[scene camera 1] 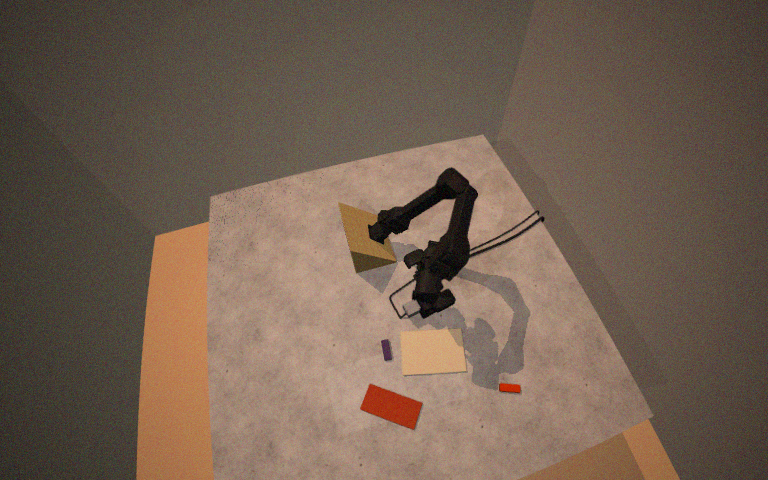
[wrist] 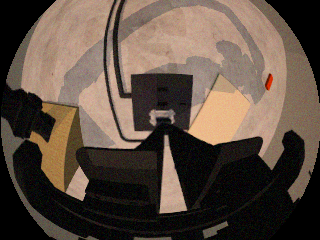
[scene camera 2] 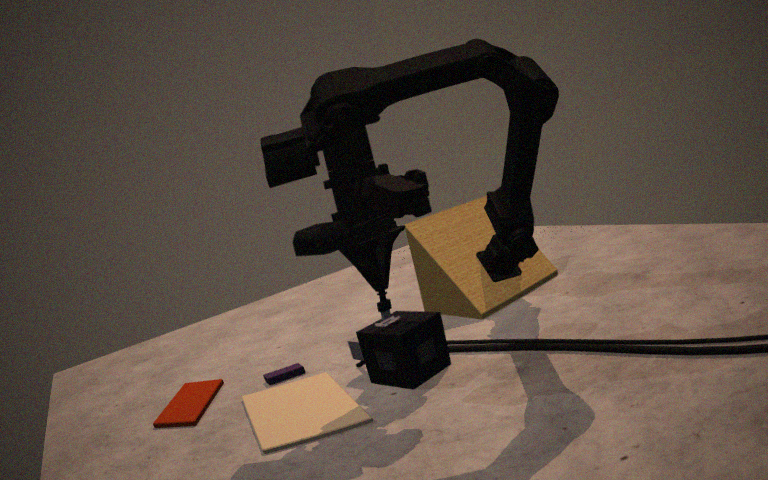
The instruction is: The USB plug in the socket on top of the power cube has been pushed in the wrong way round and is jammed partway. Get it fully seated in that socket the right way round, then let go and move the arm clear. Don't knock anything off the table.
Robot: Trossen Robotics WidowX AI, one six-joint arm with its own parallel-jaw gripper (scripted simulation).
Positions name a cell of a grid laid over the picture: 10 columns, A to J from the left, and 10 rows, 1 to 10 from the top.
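Red plate: visible in scene camera 1 (F9) and scene camera 2 (C9); the wrist view does not show it, hidden by my gripper. Cream pad: visible in scene camera 1 (F8), scene camera 2 (E9) and the wrist view (H5).
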